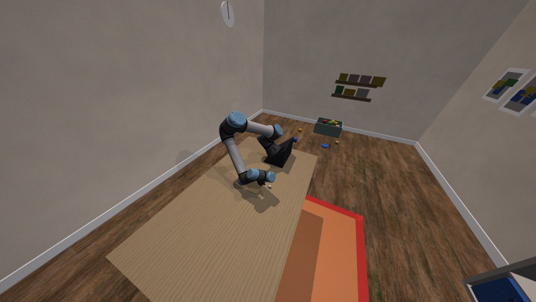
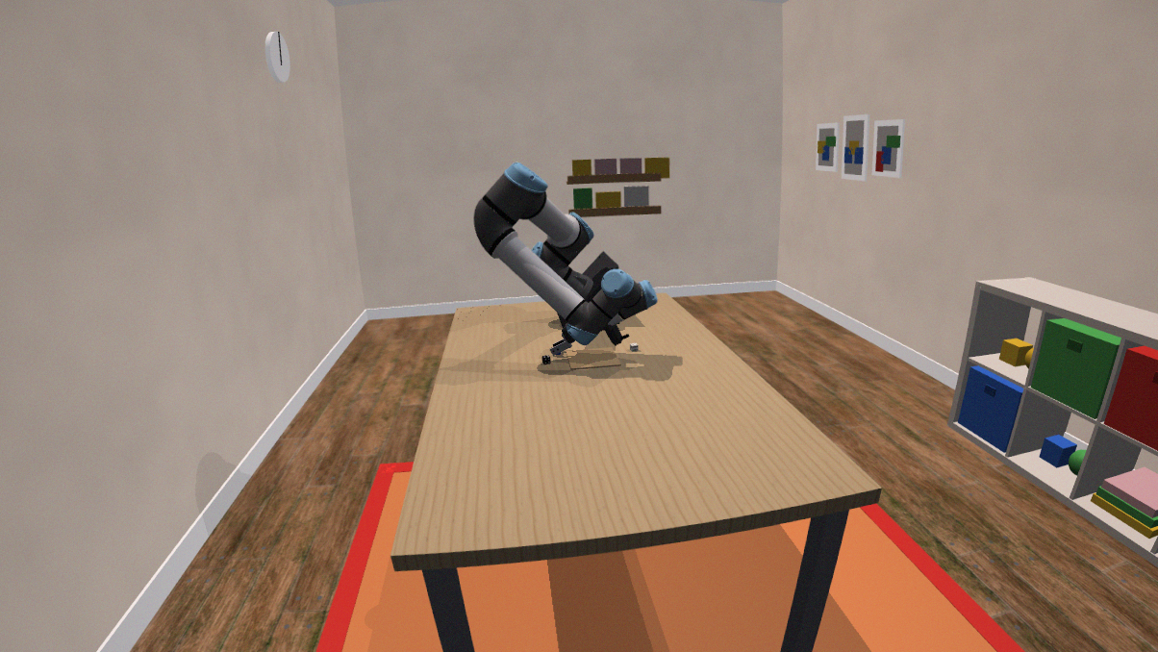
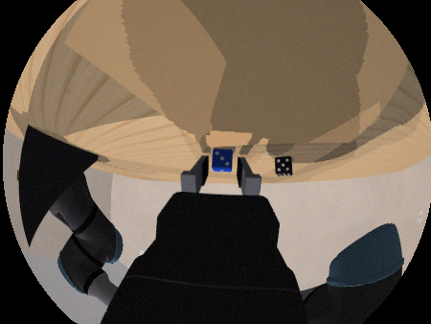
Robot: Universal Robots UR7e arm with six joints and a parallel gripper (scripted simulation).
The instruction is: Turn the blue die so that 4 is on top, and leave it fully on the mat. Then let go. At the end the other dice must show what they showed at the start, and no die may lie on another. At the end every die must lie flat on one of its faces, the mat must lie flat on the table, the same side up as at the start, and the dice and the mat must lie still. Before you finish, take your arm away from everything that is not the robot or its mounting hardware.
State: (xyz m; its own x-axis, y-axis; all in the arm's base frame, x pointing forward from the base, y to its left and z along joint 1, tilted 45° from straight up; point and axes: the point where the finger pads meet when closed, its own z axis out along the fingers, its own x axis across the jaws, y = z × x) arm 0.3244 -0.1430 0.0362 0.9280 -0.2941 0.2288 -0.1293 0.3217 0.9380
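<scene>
My hand is 10 mm above the blue die. Round my hand: tan mat 90 mm to the left, 70 mm ahead, 20 mm below; then white die 220 mm to the left, 40 mm ahead, 10 mm below; then black die 60 mm ahead, 40 mm to the right, 10 mm below.
</scene>
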